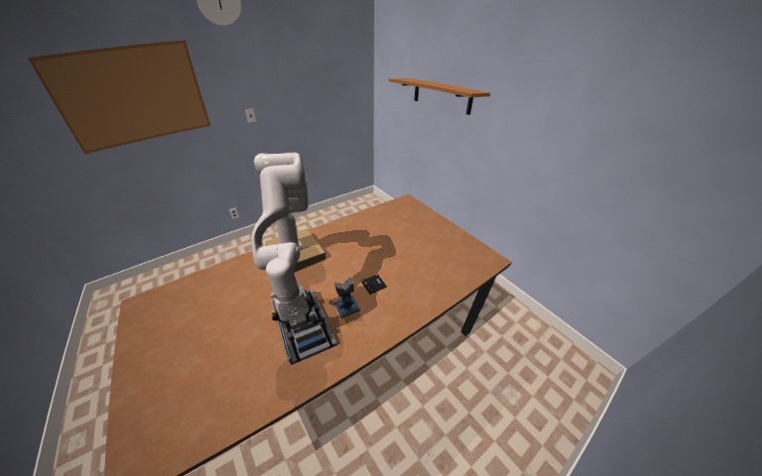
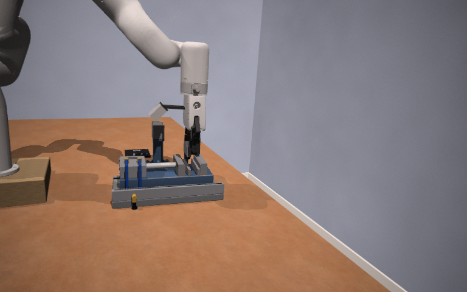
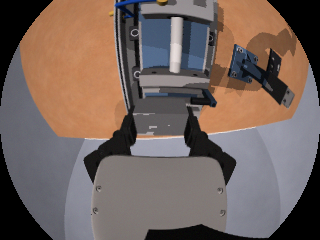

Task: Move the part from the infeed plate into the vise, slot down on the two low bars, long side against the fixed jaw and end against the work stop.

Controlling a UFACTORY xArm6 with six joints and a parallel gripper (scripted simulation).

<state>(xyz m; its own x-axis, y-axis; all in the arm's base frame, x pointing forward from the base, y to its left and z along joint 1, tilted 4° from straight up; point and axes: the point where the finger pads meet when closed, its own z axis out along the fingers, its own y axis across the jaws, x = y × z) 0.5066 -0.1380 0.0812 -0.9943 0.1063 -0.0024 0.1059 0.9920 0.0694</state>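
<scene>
My gripper is now 6 cm above the fixed jaw, 3 cm short of it and 2 cm to the right of it. Also, from my hand: part 2 cm below; moving jaw 6 cm below, 3 cm behind, 2 cm to the left; black work stop 7 cm to the left, 5 cm below, 1 cm ahead.
</scene>
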